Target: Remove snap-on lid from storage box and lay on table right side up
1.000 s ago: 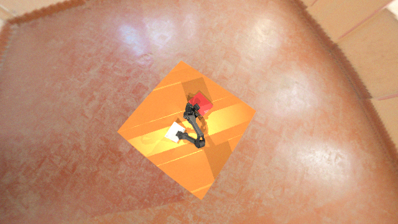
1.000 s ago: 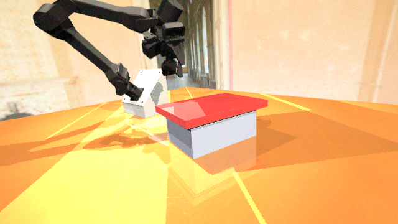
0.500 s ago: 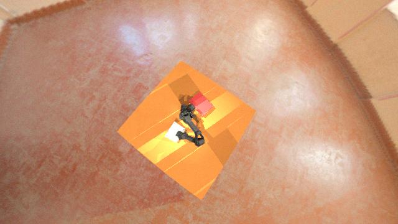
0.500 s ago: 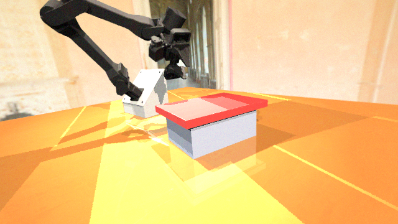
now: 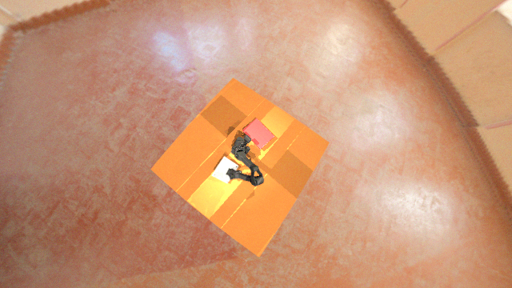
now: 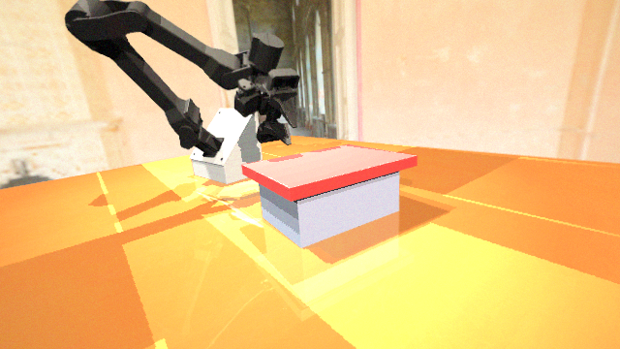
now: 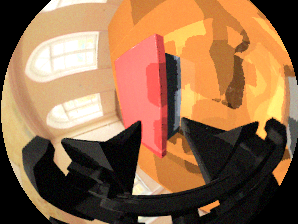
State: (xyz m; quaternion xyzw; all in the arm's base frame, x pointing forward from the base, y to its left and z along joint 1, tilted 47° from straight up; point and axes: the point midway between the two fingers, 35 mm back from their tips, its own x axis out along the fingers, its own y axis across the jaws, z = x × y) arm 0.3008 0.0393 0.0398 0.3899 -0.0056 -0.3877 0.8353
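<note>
My gripper tip is now 12 cm short of the red lid, 4 cm to the left of it and 4 cm above it. The rest, counted from my gripper tip: grey storage box: 12 cm ahead, 8 cm below, 4 cm to the right.
</note>
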